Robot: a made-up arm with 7 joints.
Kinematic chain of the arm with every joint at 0, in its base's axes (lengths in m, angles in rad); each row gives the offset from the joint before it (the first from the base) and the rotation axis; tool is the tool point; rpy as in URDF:
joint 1: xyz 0 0 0.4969 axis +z
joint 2: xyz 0 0 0 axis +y
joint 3: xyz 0 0 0.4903 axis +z
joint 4: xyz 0.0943 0 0 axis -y
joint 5: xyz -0.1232 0 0.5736 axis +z
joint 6: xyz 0 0 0 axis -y
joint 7: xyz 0.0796 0 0 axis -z
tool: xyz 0 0 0 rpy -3.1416 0 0
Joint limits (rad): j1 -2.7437..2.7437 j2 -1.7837..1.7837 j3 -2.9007..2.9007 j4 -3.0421..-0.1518 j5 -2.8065..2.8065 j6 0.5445..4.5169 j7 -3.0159..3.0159
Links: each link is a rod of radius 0.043 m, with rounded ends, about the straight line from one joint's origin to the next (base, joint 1, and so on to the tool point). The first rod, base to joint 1, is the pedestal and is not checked.
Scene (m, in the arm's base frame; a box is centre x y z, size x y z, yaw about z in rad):
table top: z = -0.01
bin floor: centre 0.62 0.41 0 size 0.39 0.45 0.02 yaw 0.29
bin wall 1: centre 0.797 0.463 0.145 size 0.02 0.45 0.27 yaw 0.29
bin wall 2: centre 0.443 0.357 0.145 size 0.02 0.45 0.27 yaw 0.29
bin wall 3: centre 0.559 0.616 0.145 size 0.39 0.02 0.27 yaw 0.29
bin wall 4: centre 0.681 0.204 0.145 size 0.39 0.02 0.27 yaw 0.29
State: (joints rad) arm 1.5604 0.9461 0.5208 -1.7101 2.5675 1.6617 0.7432
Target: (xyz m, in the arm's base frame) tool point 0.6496 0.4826 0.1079
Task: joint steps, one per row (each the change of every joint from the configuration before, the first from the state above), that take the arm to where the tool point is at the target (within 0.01 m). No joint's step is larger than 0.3 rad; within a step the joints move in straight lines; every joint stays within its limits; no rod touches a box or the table.
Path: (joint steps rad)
1: -0.2435 -0.1461 -0.2398 -0.0873 -0.0011 0.0329 0.0000
2: -0.2435 -0.1461 -0.2398 -0.0873 -0.0011 0.0329 0.0000
3: -0.2436 -0.1461 -0.2398 -0.0873 -0.0011 0.0328 0.0000
4: -0.0119 0.2607 0.0137 0.1083 -0.0022 -0.0297 0.0000
5: -0.0119 0.2606 0.0136 0.1084 -0.0022 -0.0297 0.0000

